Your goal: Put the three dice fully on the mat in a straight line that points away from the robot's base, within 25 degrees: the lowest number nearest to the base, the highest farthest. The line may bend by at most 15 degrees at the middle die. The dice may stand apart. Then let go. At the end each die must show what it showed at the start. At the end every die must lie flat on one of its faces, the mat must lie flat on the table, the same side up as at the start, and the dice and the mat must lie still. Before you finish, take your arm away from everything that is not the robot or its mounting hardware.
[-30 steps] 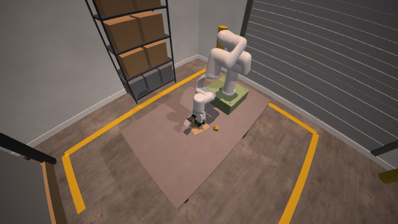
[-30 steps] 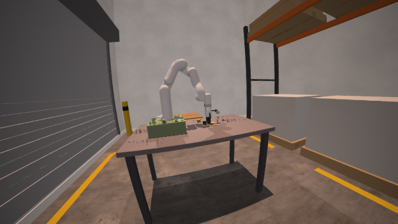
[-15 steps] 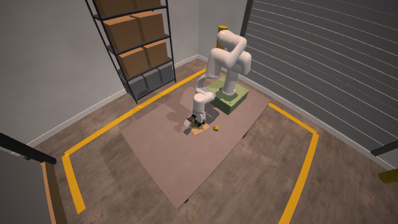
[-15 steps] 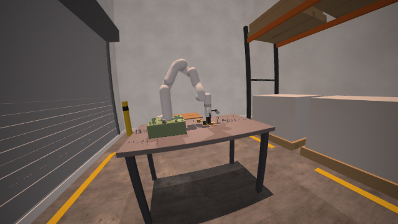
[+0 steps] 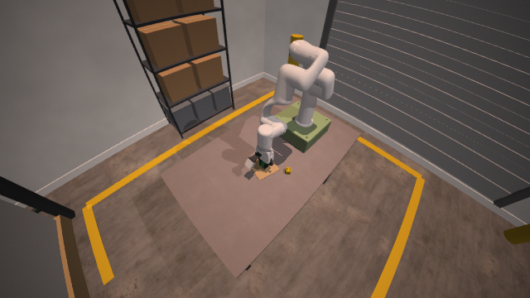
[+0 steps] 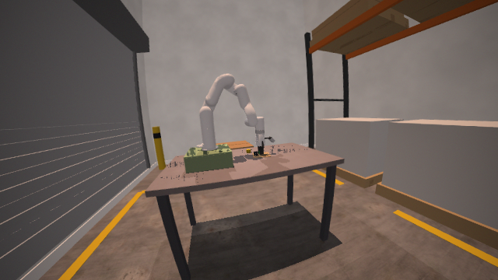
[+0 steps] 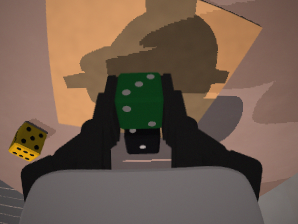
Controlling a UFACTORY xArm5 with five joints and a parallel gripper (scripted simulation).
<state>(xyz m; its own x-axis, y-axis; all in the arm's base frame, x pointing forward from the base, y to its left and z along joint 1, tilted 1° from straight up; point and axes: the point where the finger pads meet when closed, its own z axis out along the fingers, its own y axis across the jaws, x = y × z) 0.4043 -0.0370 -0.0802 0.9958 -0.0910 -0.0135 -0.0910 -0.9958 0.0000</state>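
Now: the green die 10 mm below my hand. Also, from my hand: orange mat (30 mm below); then black die (50 mm behind, 10 mm below); then yellow die (140 mm to the left, 50 mm behind, 20 mm below).
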